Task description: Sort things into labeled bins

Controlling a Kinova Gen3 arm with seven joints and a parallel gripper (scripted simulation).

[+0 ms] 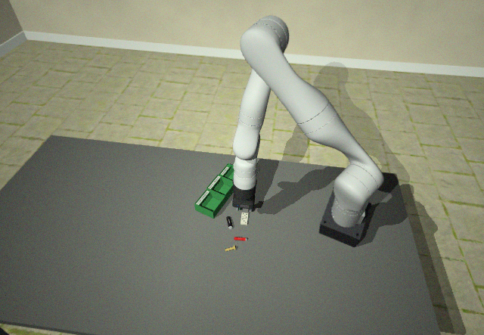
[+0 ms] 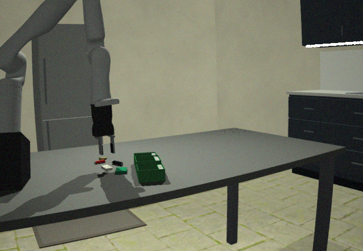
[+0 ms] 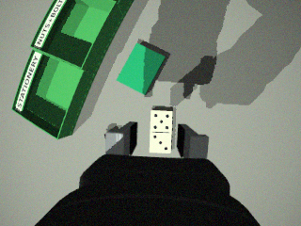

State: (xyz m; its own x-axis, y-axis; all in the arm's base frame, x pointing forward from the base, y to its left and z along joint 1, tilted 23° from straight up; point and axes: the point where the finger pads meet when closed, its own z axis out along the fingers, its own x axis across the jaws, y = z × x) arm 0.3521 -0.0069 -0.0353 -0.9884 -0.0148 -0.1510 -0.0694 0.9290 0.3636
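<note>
Right now my hand is 7 cm above the white domino-like tile. The rest, counted from my hand: red cylinder: 1 cm behind, 9 cm to the left, 7 cm below; then green block: 3 cm ahead, 7 cm to the right, 7 cm below; then black battery: 5 cm ahead, 4 cm to the left, 7 cm below.
</note>
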